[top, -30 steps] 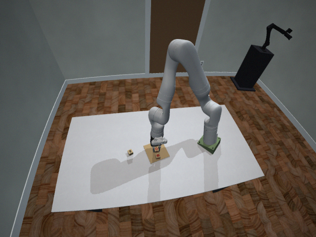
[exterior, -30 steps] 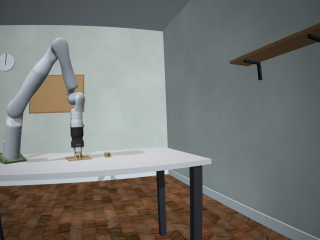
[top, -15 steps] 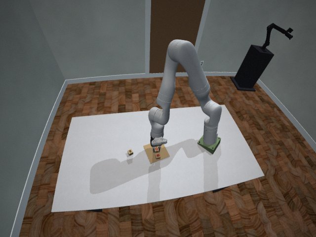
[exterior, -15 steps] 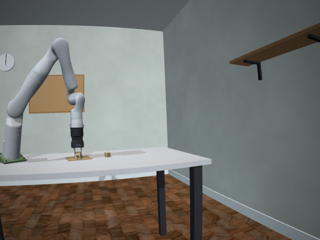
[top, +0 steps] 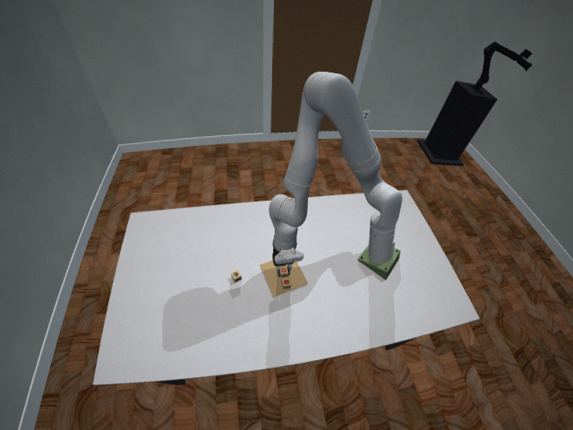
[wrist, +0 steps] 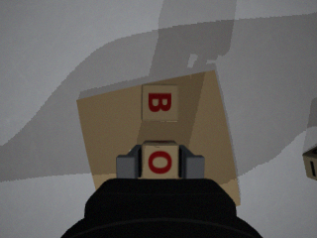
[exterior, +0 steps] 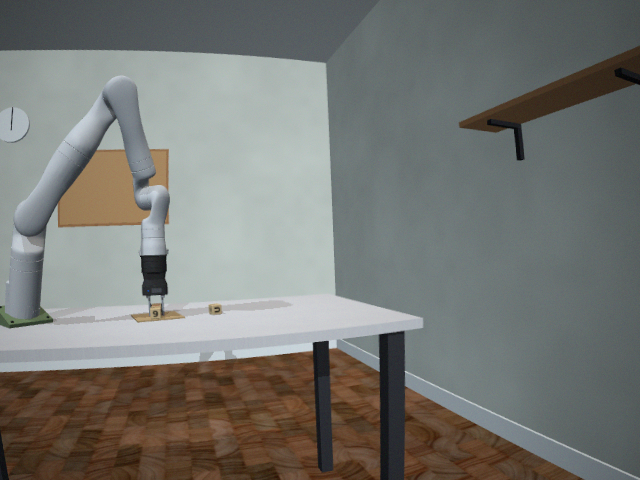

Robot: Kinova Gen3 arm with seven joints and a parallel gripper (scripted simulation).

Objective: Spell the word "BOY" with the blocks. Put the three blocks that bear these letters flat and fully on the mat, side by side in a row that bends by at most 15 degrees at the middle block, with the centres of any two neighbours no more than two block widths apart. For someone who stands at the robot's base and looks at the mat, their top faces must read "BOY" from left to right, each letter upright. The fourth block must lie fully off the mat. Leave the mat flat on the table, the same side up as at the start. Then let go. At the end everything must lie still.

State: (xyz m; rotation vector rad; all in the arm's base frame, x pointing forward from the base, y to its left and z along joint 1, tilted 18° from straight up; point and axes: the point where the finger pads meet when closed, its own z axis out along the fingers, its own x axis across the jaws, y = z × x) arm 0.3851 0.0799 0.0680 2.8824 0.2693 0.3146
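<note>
The O block is right at my hand. Round my hand: Y block: 50 mm to the right, 10 mm ahead; then tan mat: 20 mm below; then B block: 50 mm to the left, 10 mm behind.
</note>
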